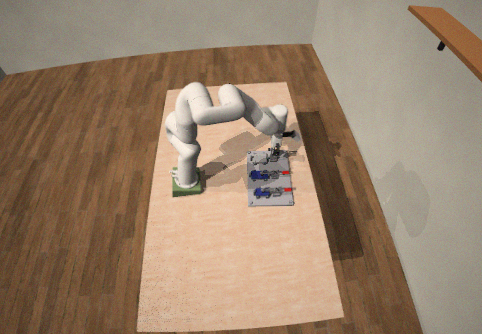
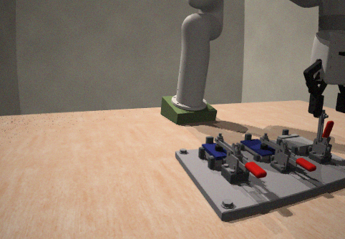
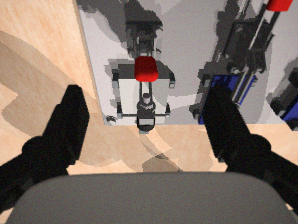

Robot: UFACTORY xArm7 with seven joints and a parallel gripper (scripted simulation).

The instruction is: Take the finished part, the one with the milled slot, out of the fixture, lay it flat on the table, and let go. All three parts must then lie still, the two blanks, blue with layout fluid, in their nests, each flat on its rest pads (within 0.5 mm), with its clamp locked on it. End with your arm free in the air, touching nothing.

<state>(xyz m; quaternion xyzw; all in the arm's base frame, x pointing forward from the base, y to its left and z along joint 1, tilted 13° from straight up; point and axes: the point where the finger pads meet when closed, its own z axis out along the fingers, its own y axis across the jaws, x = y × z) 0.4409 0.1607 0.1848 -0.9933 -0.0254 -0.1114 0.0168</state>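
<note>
The grey finished part is 100 mm below my hand and 90 mm behind it. Round my hand: blue blank: 110 mm to the right, 100 mm below, 80 mm behind; grey fixture plate: 120 mm below, 110 mm to the right, 30 mm behind.
</note>
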